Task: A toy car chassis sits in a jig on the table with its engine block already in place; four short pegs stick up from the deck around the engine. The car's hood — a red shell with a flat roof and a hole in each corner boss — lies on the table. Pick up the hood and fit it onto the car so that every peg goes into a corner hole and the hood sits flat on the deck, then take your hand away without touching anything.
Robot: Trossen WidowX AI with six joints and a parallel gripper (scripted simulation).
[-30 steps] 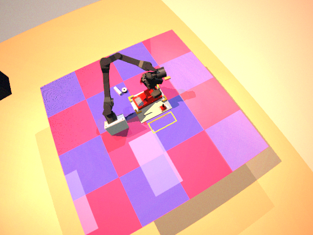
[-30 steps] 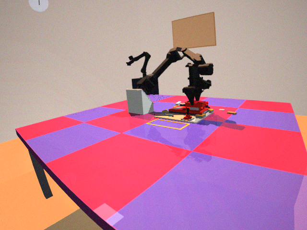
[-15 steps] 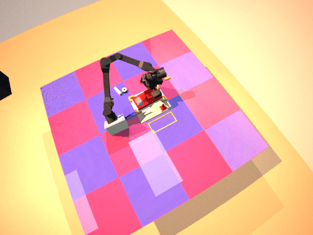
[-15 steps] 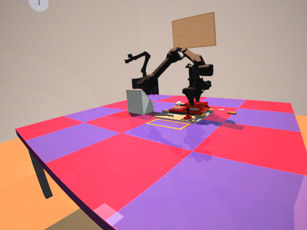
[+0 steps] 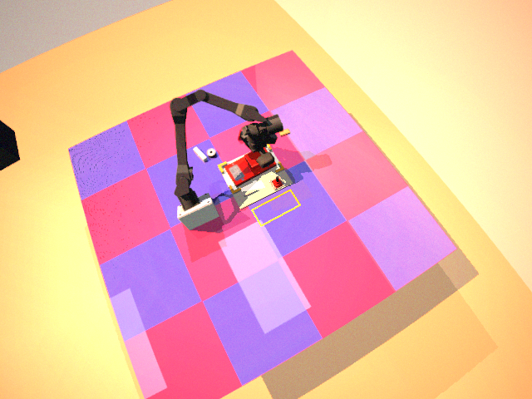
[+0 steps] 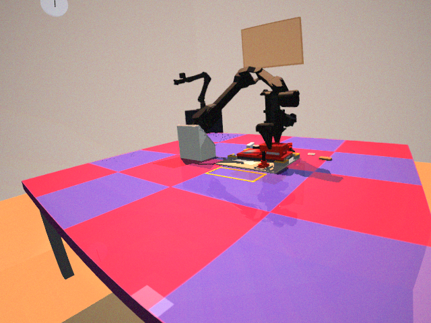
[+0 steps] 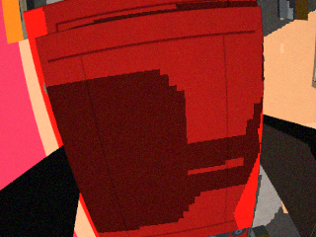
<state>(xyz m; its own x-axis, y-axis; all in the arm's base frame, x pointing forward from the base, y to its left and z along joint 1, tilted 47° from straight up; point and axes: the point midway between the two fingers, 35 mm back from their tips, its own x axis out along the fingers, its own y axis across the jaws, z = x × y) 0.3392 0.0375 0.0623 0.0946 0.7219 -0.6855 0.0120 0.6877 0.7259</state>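
Now: the red hood 10 mm above my gripper tip.
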